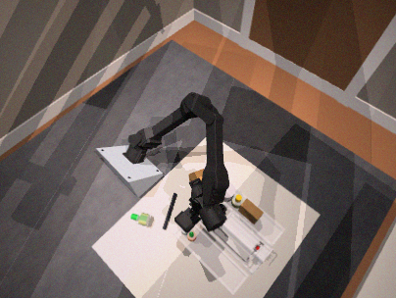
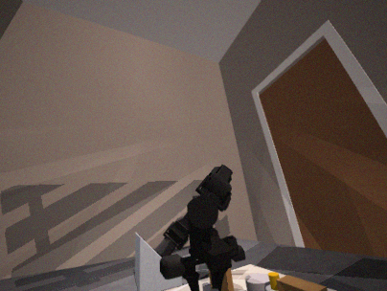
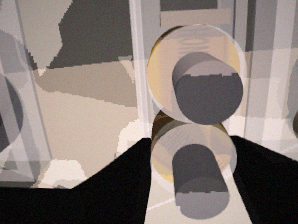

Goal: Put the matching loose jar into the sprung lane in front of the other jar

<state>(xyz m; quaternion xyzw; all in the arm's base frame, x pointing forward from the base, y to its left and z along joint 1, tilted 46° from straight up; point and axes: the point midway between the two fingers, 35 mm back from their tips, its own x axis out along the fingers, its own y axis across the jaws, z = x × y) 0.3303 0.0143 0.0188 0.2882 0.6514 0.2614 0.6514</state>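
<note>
My gripper tip is now 9 cm past the black rod, 6 cm to the left of it and 2 cm above it. The rest, counted from my gripper tip: clear lane rack 15 cm ahead, 2 cm to the left, 1 cm below; yellow-lidded jar 12 cm to the left, 7 cm ahead, 1 cm above; grey round thing 13 cm to the left, 2 cm ahead.
</note>
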